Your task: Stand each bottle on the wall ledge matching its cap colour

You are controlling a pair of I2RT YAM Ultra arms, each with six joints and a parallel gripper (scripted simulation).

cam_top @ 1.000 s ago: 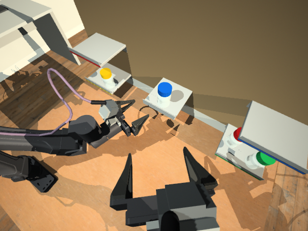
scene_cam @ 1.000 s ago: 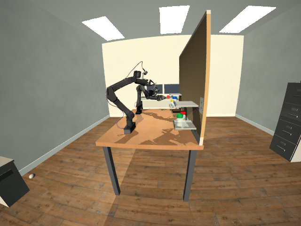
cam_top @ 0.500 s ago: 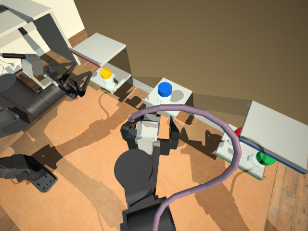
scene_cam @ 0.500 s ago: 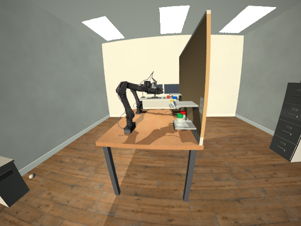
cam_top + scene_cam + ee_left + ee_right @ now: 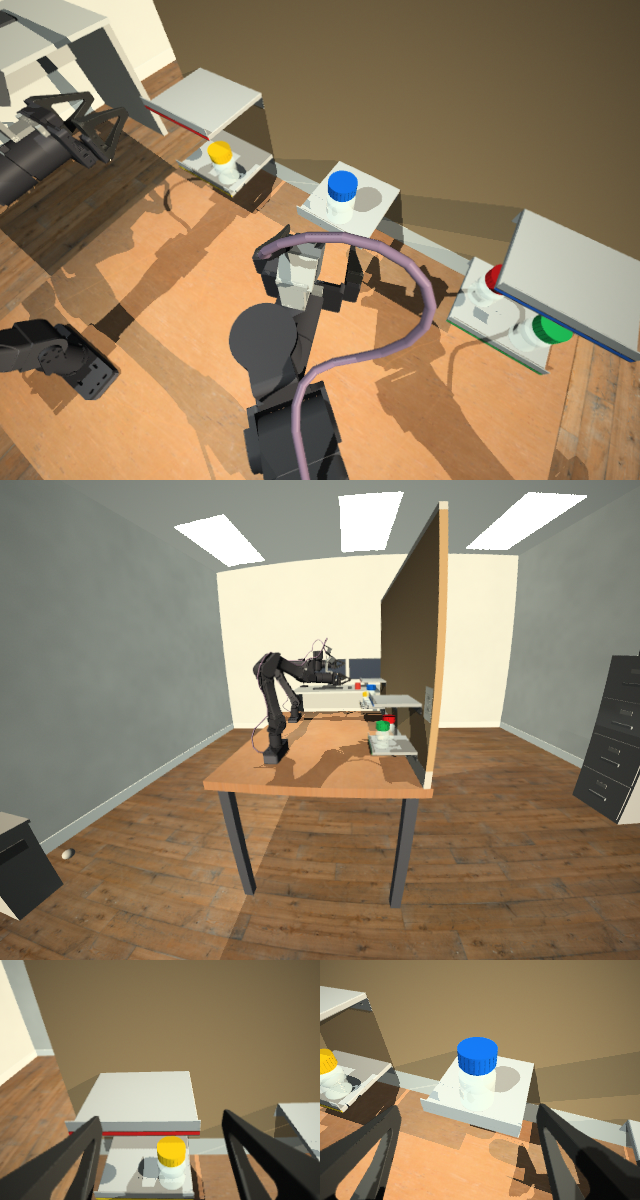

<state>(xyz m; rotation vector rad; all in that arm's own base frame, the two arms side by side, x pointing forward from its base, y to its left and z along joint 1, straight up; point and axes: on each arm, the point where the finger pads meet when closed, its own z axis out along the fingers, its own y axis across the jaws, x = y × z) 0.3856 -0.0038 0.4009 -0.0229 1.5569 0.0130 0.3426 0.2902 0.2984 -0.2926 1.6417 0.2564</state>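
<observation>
The blue-capped bottle lies 15 cm ahead of my right hand, 3 cm to the left of it and 10 cm below it. Also, from my right hand: yellow-capped bottle: 18 cm ahead, 37 cm to the left, 20 cm below; then red-capped bottle: 16 cm ahead, 31 cm to the right, 20 cm below; then brown wall: 29 cm ahead, 1 cm to the left, 11 cm above.
</observation>
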